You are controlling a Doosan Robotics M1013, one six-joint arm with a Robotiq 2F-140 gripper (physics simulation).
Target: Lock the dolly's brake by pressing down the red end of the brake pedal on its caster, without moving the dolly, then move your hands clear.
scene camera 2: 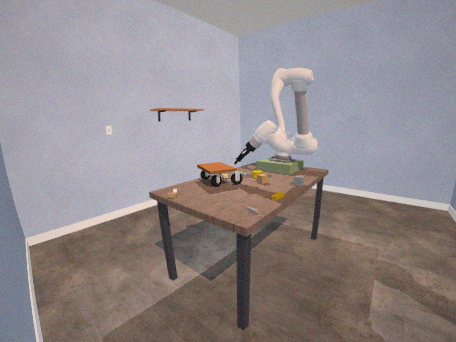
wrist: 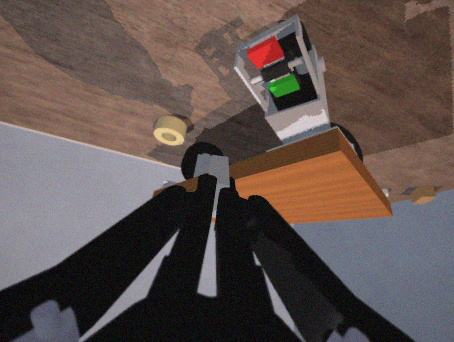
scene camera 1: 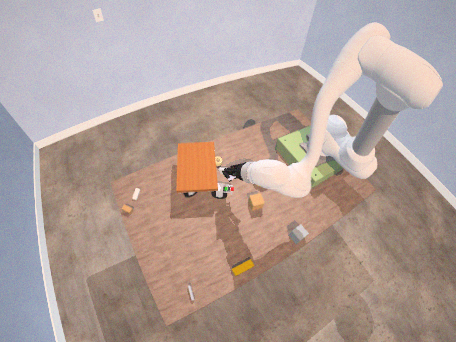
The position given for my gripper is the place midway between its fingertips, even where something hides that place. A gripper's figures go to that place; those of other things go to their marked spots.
My gripper [wrist: 218, 168]: 0.20 m from the lens. A pale yellow ring [wrist: 170, 130] is 0.34 m from the lens.
